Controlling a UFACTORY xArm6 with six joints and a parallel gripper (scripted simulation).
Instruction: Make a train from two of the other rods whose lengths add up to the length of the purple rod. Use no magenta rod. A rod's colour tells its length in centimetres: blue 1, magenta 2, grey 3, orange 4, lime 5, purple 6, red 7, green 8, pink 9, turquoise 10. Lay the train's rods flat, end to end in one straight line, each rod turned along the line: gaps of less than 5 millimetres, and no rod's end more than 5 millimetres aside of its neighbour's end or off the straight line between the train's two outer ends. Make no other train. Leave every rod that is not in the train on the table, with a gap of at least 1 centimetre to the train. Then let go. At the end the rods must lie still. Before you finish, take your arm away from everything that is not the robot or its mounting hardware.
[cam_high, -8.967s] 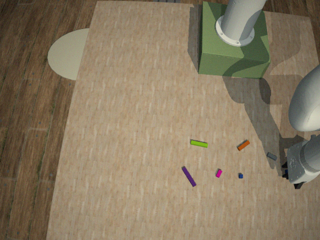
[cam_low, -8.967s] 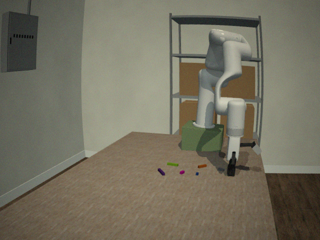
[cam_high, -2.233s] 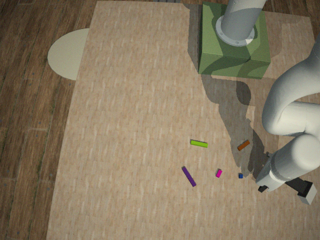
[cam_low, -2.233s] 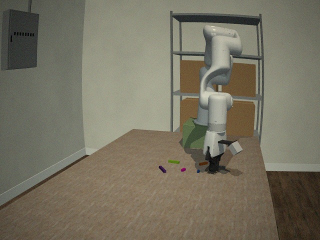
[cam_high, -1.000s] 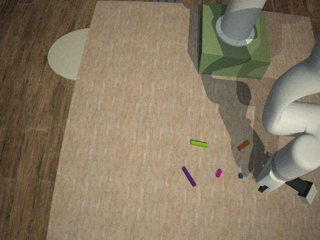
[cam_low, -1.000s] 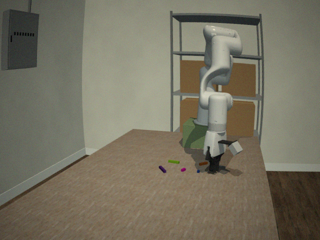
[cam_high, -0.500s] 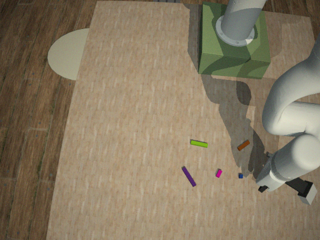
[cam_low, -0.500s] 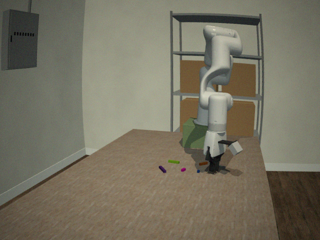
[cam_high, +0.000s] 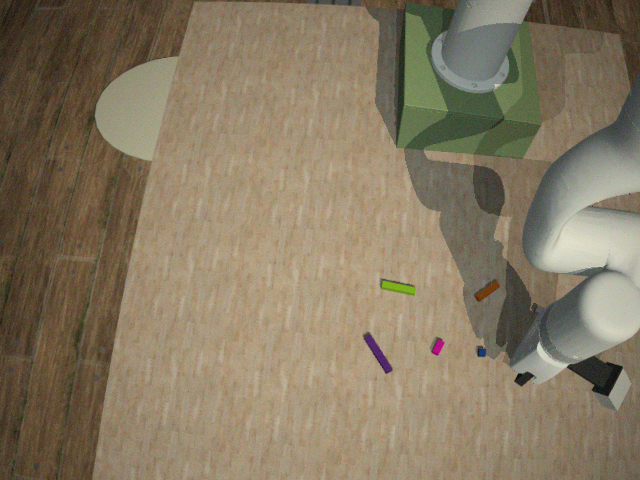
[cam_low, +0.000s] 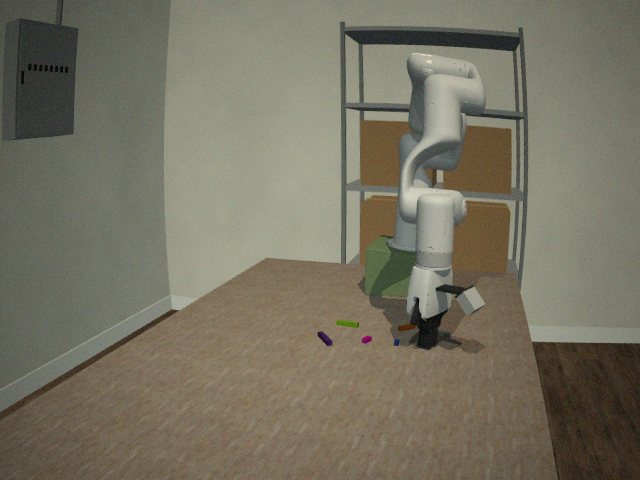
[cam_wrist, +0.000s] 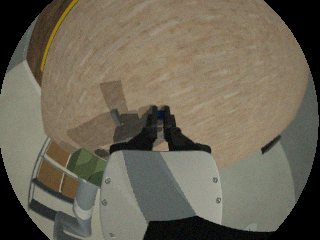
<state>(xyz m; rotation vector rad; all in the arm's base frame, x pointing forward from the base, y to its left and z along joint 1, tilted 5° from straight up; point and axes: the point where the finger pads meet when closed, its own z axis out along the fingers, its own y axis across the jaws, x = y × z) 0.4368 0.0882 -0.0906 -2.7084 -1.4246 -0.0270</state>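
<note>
Now: hand 10 cm past the lime rod, 19 cm to the left of it and 2 cm above it. The rest, counted from my hand: grey rod: 7 cm behind, 3 cm to the left, 2 cm below; then magenta rod: 1 cm behind, 13 cm to the right, 2 cm below; then orange rod: 10 cm behind, 5 cm to the right, 2 cm below.
</note>
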